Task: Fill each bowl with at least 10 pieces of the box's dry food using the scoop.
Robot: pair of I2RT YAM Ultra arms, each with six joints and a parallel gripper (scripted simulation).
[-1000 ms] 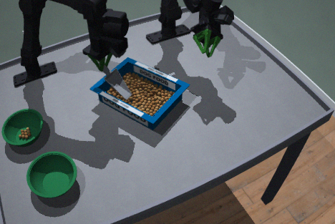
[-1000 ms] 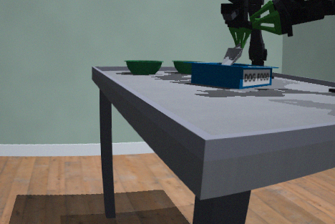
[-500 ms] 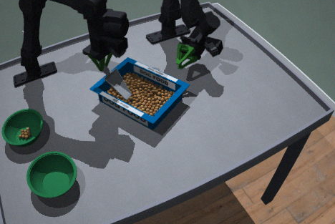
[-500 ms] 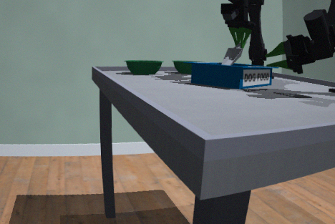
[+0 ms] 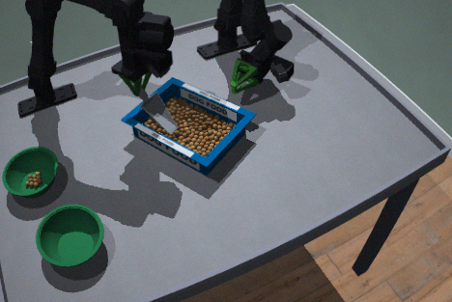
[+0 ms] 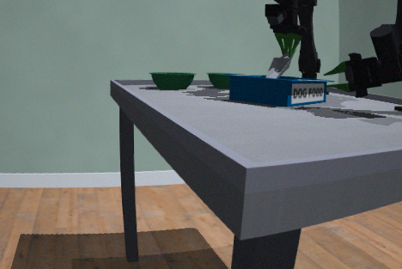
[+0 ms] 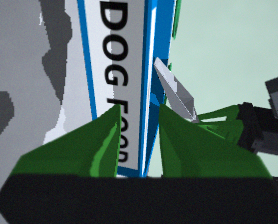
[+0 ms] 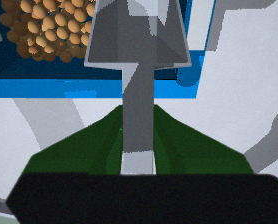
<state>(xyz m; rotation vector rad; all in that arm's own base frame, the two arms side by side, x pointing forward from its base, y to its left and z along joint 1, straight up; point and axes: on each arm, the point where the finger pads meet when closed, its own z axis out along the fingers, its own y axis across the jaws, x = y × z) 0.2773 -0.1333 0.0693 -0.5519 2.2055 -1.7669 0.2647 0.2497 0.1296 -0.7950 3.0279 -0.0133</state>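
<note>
The grey scoop is 3 cm below my right hand, 3 cm ahead of it and 2 cm to the left of it. From my right hand the other things lie so: box 10 cm to the left, 8 cm below, 7 cm ahead.
</note>
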